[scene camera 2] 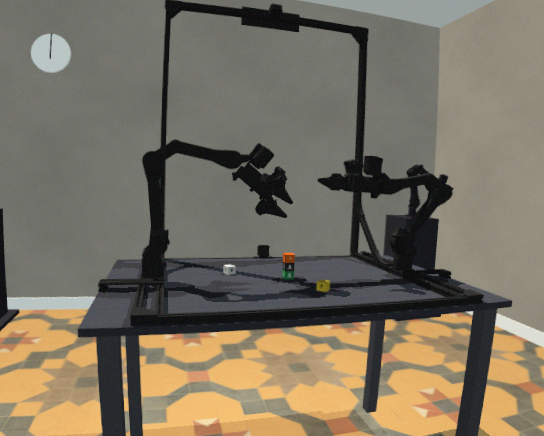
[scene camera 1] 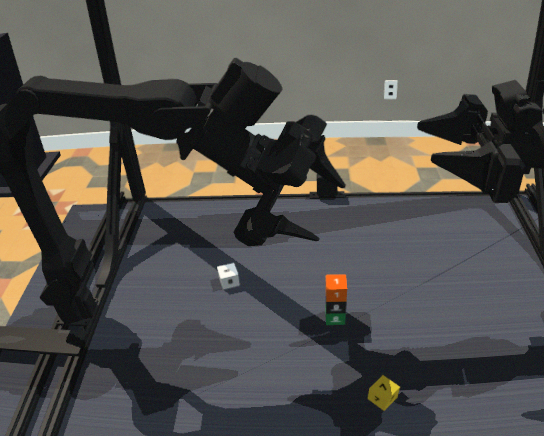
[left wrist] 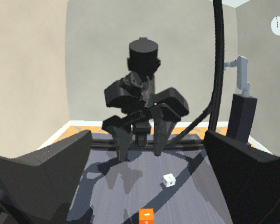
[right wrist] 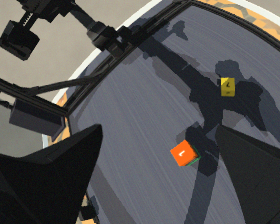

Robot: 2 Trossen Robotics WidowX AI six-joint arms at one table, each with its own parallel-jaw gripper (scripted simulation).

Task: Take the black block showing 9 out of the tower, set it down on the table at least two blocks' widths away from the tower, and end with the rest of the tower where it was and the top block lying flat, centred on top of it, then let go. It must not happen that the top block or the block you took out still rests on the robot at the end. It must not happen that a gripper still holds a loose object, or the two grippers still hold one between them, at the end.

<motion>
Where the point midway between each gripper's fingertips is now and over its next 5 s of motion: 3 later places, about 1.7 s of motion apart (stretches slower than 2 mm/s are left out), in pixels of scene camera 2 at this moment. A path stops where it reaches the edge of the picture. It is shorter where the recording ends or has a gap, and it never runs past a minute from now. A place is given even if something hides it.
My left gripper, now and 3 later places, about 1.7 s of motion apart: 322,180; 293,260; 284,264; 317,268
My right gripper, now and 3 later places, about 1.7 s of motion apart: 289,210; 288,240; 288,256; 267,254
</motion>
